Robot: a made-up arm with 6 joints. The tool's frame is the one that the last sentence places.
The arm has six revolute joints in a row. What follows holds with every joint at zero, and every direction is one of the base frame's. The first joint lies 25.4 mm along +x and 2.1 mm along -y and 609.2 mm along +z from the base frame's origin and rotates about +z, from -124.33 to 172.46 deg. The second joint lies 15.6 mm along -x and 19.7 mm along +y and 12.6 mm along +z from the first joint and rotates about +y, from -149.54 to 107.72 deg. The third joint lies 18.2 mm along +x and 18.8 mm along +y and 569.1 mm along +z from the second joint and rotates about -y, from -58.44 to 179.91 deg. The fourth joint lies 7.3 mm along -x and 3.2 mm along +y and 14.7 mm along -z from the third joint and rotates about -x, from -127.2 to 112.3 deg. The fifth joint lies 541.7 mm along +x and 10.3 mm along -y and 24.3 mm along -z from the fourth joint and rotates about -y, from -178.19 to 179.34 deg. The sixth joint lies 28 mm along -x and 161.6 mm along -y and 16.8 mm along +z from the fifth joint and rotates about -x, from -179.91 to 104.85 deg. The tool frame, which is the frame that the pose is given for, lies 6.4 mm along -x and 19.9 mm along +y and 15.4 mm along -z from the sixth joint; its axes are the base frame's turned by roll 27.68, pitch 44.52 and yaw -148.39 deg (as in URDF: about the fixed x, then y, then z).
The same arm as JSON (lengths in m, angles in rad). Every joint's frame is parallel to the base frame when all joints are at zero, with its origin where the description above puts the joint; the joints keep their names.
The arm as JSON. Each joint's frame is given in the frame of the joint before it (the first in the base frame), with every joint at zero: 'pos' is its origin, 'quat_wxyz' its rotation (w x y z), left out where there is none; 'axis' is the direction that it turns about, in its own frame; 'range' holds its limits. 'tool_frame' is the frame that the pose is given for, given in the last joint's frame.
{
  "length_unit": "m",
  "angle_unit": "rad",
  "joints": [
    {
      "joint": "joint 1",
      "pos": [
        0.0254,
        -0.0021,
        0.6092
      ],
      "axis": "+z",
      "range": [
        -2.17,
        3.01
      ]
    },
    {
      "joint": "joint 2",
      "pos": [
        -0.0156,
        0.0197,
        0.0126
      ],
      "axis": "+y",
      "range": [
        -2.61,
        1.8801
      ]
    },
    {
      "joint": "joint 3",
      "pos": [
        0.0182,
        0.0188,
        0.5691
      ],
      "axis": "-y",
      "range": [
        -1.02,
        3.14
      ]
    },
    {
      "joint": "joint 4",
      "pos": [
        -0.0073,
        0.0032,
        -0.0147
      ],
      "axis": "-x",
      "range": [
        -2.2201,
        1.96
      ]
    },
    {
      "joint": "joint 5",
      "pos": [
        0.5417,
        -0.0103,
        -0.0243
      ],
      "axis": "-y",
      "range": [
        -3.11,
        3.1301
      ]
    },
    {
      "joint": "joint 6",
      "pos": [
        -0.028,
        -0.1616,
        0.0168
      ],
      "axis": "-x",
      "range": [
        -3.14,
        1.83
      ]
    }
  ],
  "tool_frame": {
    "pos": [
      -0.0064,
      0.0199,
      -0.0154
    ],
    "quat_wxyz": [
      0.157558,
      0.414204,
      -0.112835,
      -0.889314
    ]
  }
}

